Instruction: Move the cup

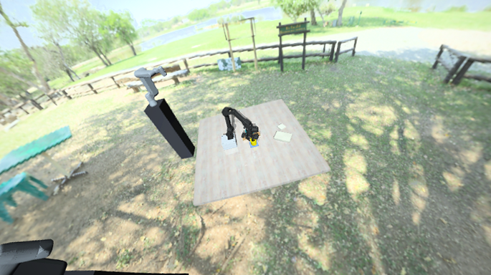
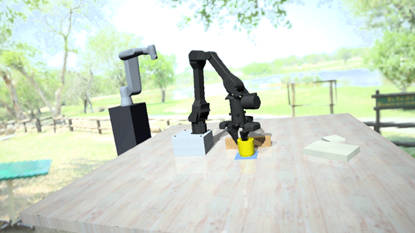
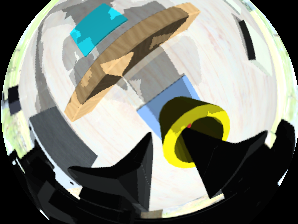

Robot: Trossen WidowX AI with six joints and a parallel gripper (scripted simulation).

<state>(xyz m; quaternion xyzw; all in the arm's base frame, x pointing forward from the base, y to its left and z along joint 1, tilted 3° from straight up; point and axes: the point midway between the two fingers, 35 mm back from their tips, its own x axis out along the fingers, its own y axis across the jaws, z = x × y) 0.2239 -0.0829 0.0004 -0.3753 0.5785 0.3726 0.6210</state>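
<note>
My gripper tip is now 2 cm short of the yellow cup, 1 cm to the left of it and 1 cm above it. The rest, counted from my gripper tip: cyan pad: 21 cm to the left, 5 cm below; then low wooden bar: 10 cm to the left, 3 cm below, 1 cm ahead; then light blue pad: 5 cm below, 2 cm ahead, 1 cm to the right.
</note>
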